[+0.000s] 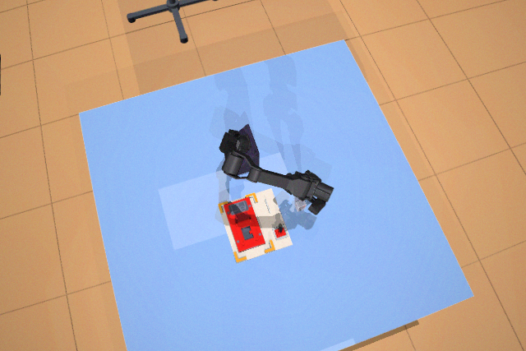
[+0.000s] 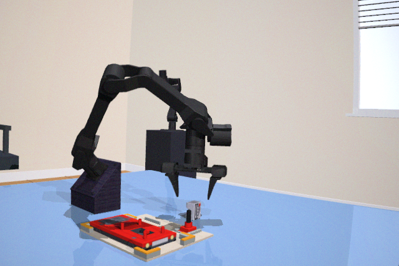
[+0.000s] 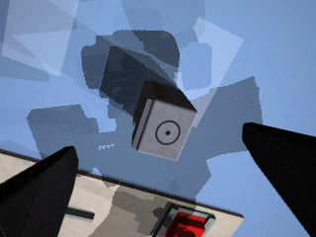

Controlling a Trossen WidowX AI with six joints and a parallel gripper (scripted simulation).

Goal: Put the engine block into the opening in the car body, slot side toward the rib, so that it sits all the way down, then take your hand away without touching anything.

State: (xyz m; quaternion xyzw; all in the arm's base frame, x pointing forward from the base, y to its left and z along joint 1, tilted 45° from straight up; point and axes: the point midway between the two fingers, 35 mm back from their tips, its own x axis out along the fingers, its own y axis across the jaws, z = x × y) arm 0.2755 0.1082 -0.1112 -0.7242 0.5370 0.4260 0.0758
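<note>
Now: the grey engine block 40 mm below my gripper tip. From my gripper tip the other things lie so: dark peg 100 mm to the right, 90 mm ahead, 30 mm below.
</note>
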